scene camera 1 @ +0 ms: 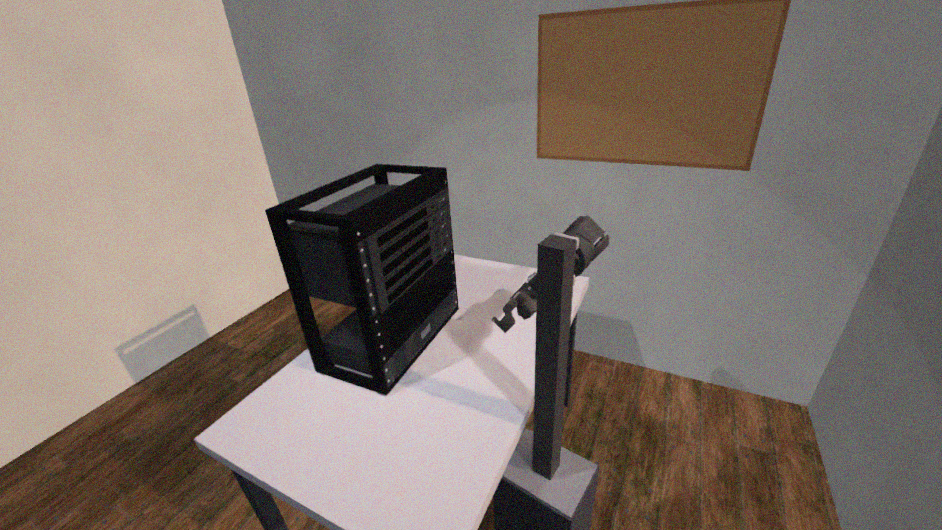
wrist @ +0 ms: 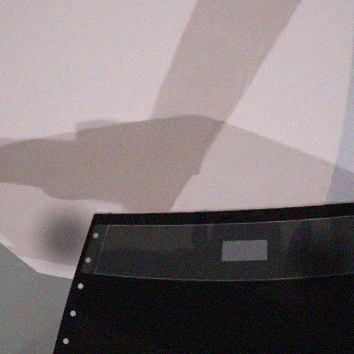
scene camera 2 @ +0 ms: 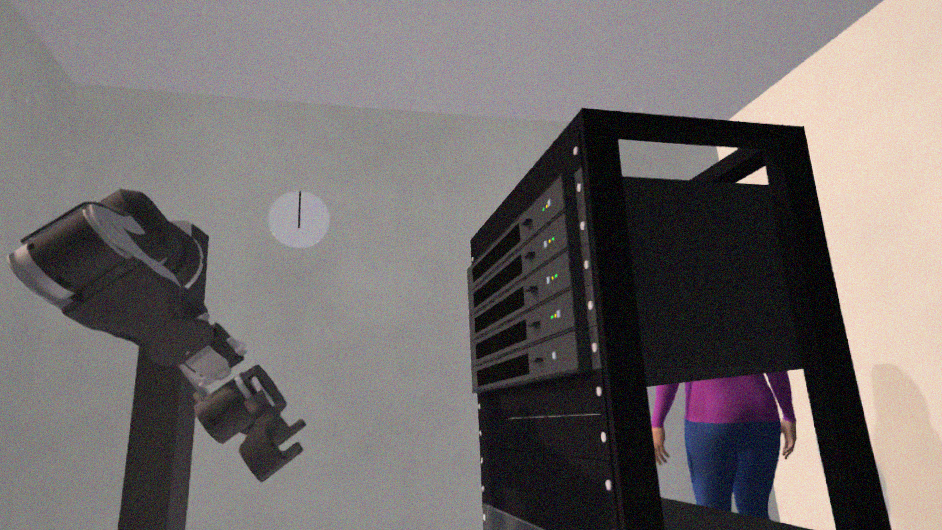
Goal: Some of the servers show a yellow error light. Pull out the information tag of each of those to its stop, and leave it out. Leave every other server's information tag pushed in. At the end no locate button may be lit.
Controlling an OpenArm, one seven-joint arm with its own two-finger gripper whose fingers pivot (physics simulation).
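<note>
Several dark servers (scene camera 1: 405,253) (scene camera 2: 550,290) are stacked in the upper part of a black rack (scene camera 1: 370,316) (scene camera 2: 622,316). In the second scene view, the top server (scene camera 2: 556,191) and those below it show tiny green and yellowish lights beside a pale spot. The bottom server (scene camera 2: 565,359) shows a pale spot. Small dark knobs stick out of the fronts. Which lights mark errors, whether a locate button is lit, and how the information tags stand are too small to tell. My gripper (scene camera 1: 501,324) (scene camera 2: 302,436) is open and empty, in front of the rack and apart from it, above the table.
The rack stands on a white table (scene camera 1: 355,454) (wrist: 100,60). A grey panel (scene camera 1: 421,336) (wrist: 160,252) with a pale label (wrist: 244,250) spans the rack's lower front. The arm's post (scene camera 1: 553,355) (scene camera 2: 154,421) rises beside the table. A person (scene camera 2: 734,421) shows behind the rack.
</note>
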